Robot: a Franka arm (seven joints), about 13 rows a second.
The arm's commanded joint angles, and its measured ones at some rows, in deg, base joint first. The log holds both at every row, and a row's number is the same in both.
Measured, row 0: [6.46 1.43 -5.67 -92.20 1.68 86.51 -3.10]
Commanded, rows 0 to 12: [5.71 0.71 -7.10 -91.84 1.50 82.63 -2.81]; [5.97 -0.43 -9.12 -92.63 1.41 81.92 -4.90]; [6.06 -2.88 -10.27 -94.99 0.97 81.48 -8.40]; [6.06 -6.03 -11.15 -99.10 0.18 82.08 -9.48]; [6.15 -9.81 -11.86 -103.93 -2.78 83.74 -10.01]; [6.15 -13.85 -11.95 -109.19 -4.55 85.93 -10.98]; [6.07 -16.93 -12.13 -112.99 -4.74 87.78 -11.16]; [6.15 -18.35 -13.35 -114.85 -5.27 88.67 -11.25]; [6.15 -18.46 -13.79 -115.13 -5.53 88.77 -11.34]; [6.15 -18.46 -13.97 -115.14 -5.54 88.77 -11.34]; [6.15 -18.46 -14.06 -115.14 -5.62 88.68 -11.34]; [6.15 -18.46 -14.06 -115.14 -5.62 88.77 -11.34]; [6.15 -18.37 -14.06 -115.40 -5.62 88.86 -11.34]
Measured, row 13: [5.89 -17.71 -13.90 -114.19 -4.65 87.70 -10.08]
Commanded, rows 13 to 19: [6.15 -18.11 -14.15 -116.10 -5.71 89.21 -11.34]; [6.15 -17.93 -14.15 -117.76 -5.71 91.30 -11.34]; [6.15 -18.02 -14.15 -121.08 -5.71 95.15 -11.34]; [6.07 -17.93 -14.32 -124.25 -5.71 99.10 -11.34]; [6.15 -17.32 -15.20 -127.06 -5.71 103.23 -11.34]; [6.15 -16.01 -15.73 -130.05 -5.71 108.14 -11.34]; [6.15 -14.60 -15.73 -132.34 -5.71 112.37 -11.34]
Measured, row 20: [5.91 -16.10 -14.87 -127.54 -4.73 105.39 -10.10]
